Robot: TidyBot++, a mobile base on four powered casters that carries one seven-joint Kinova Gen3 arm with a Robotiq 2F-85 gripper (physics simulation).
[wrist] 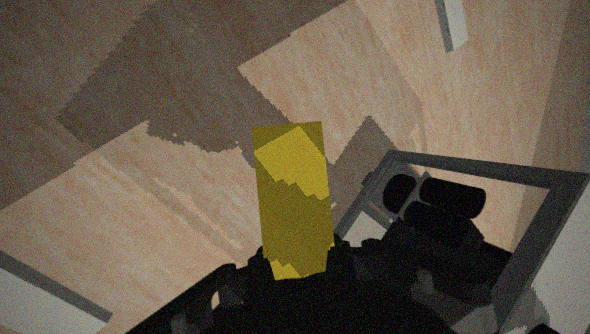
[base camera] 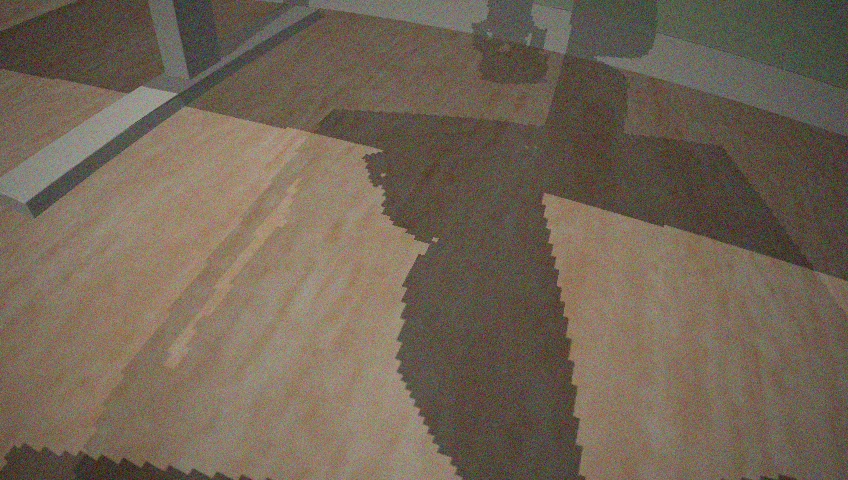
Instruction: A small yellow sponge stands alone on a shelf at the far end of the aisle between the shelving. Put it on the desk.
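Places are measured from the arm's base along level axes (x right, y down, z ahead), in centimetres.
Where they show: gripper, fingertip midpoint: [wrist: 299, 245].
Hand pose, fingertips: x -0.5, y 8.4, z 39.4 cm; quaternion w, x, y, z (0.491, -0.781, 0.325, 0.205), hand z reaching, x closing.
Each offset is from my fingertips to the top centre of the thing. "*": to the spot under its first point.
The yellow sponge {dy -5.2, dx +3.3, dz +3.4 cm} [wrist: 294, 210] is in the wrist view, a tall block with bright and shaded patches. My gripper [wrist: 299, 245] is shut on its near end, and the rest of it sticks out past the black fingers. It is held up over the wood floor. Neither the sponge nor the gripper shows in the base camera view. The desk's top does not show in either view. A light grey upright leg {* dy +22.3, dx -35.0, dz +36.0 cm} [base camera: 172, 38] with a long low foot [base camera: 89, 139] stands at the left of the base camera view; I cannot tell for certain whether it is the desk's.
In the wrist view, a dark grey frame [wrist: 537, 225] with black rounded parts [wrist: 452, 196] is at the lower right, close to the gripper. A pale bar end {* dy +28.8, dx +74.1, dz -25.3 cm} [wrist: 456, 25] is at the upper right. A green wall [base camera: 767, 35] rises at the back right. Arm shadows cross the floor.
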